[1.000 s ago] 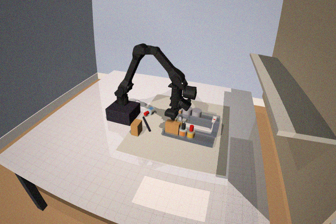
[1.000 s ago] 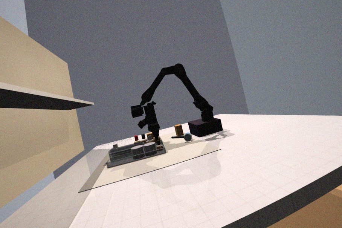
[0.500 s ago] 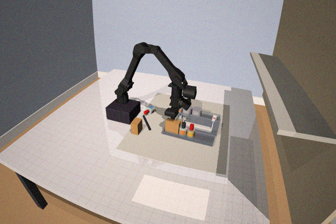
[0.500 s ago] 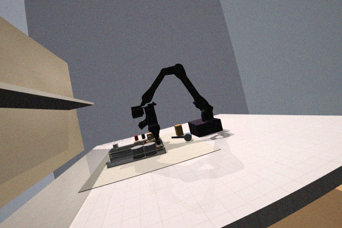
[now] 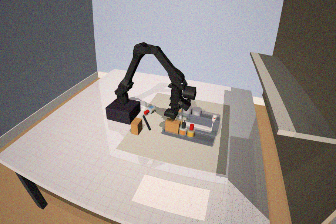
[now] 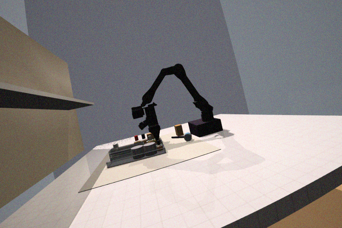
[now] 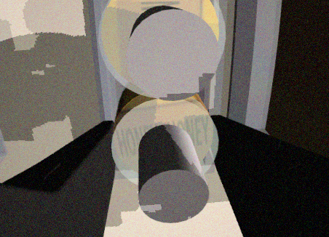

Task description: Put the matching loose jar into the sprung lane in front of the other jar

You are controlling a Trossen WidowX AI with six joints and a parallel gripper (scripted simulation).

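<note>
My gripper tip is 80 mm to the left of the brown box, 20 mm short of it and 10 mm below it. Also, from my gripper tip: white pusher plate (150 mm ahead, 30 mm to the left, 20 mm above); black stick (150 mm behind, 60 mm to the right, 20 mm below).
</note>
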